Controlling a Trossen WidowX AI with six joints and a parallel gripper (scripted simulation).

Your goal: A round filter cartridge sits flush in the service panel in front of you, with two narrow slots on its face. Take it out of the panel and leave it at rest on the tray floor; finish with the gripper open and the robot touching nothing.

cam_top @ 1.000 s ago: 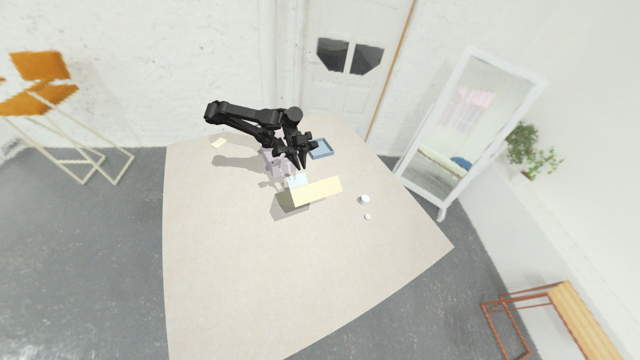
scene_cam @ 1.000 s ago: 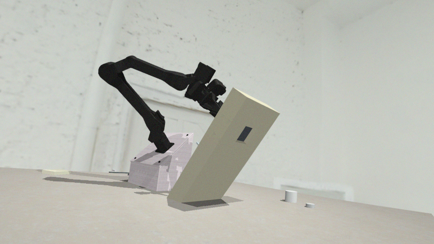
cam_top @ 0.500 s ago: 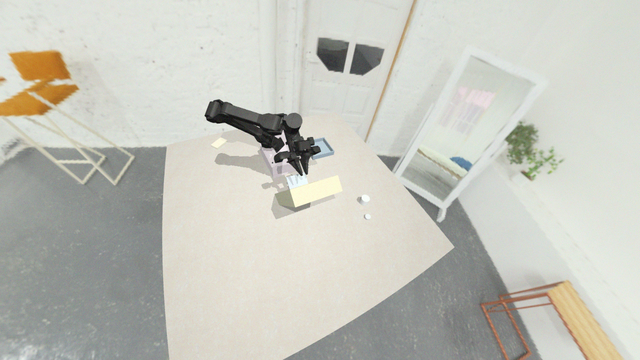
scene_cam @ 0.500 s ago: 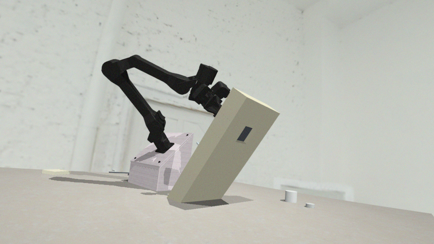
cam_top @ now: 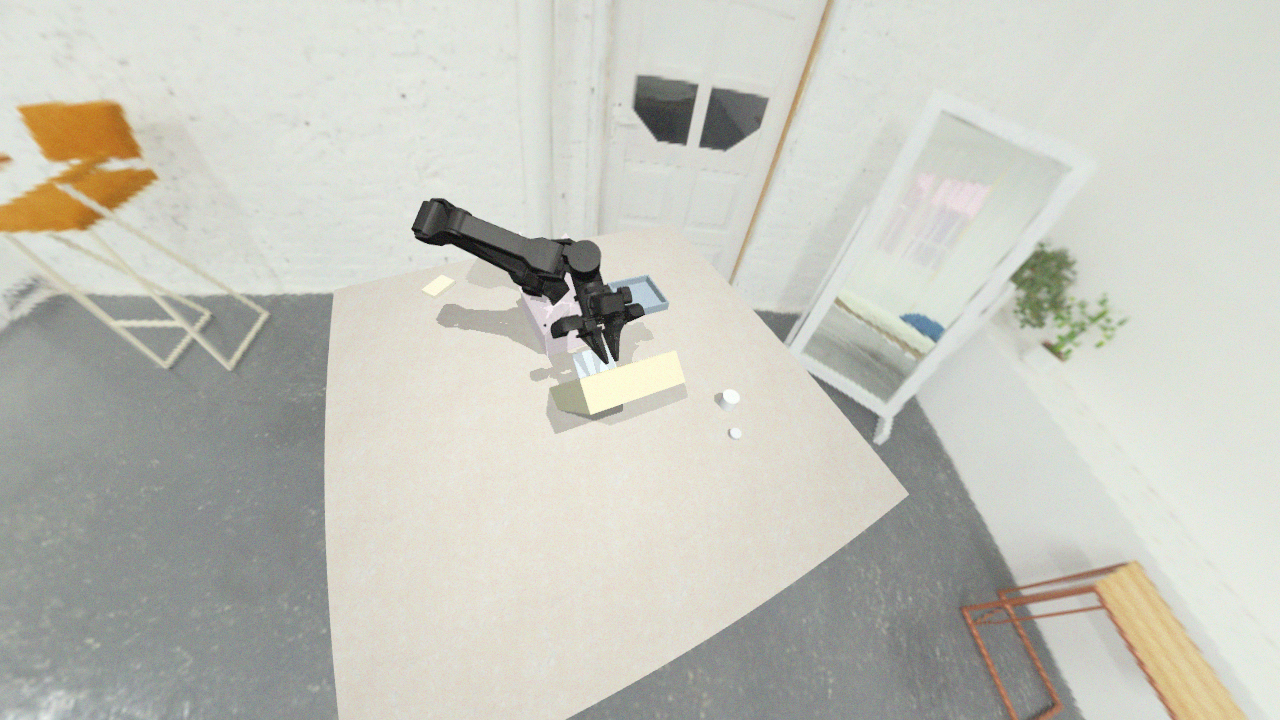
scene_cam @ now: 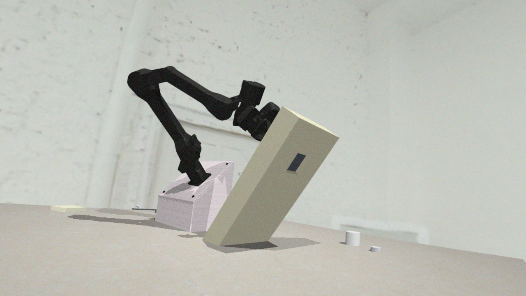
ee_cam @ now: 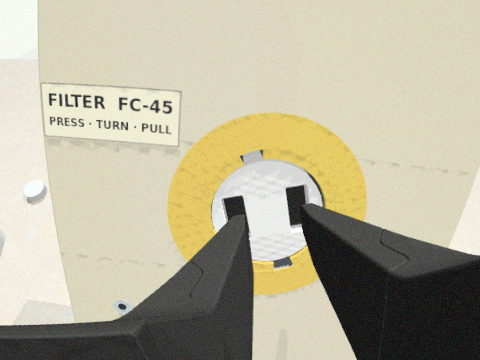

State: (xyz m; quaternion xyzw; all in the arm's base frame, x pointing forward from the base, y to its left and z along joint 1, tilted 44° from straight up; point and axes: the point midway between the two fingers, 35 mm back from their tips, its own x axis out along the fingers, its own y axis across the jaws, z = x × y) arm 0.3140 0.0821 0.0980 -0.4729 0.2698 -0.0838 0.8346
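Right now the white filter cartridge is 2 cm below my gripper tip and 2 cm ahead of it. The rest, counted from my gripper tip: cream pad 68 cm behind, 29 cm to the right, 25 cm below; blue tray 39 cm behind, 30 cm to the left, 25 cm below; cream service panel 9 cm below, 2 cm behind.
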